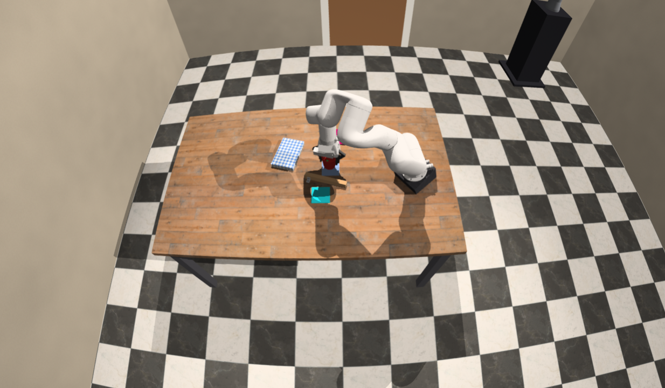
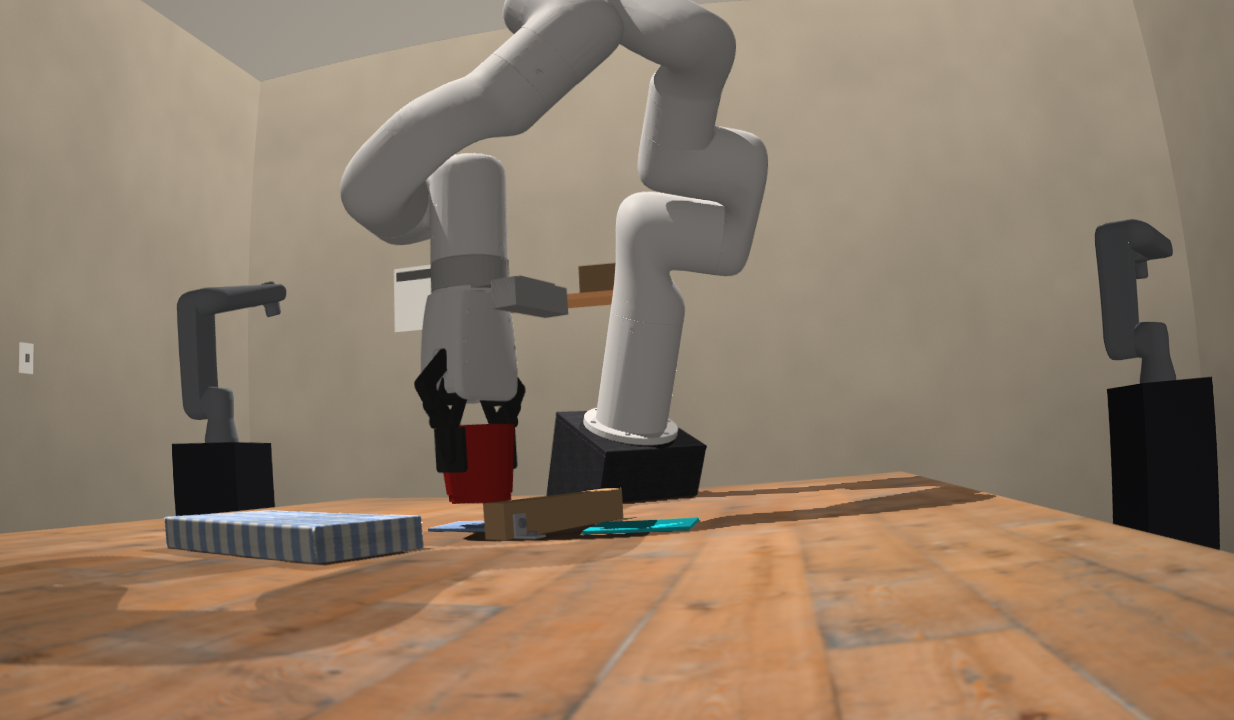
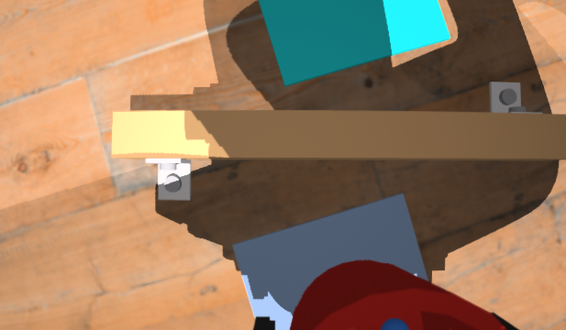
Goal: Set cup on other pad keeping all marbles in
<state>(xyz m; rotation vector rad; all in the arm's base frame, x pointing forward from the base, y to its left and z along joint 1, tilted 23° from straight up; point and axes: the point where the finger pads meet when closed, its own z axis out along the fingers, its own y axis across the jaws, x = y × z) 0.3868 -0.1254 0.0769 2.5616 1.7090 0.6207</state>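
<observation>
Right now my hand is 5 cm short of the cyan pad, 16 cm to the right of it and 8 cm above it. Also, from my hand: red marble: 1 cm behind, 3 cm below; blue marble: 1 cm ahead, 3 cm below; red cup: 2 cm below.
</observation>
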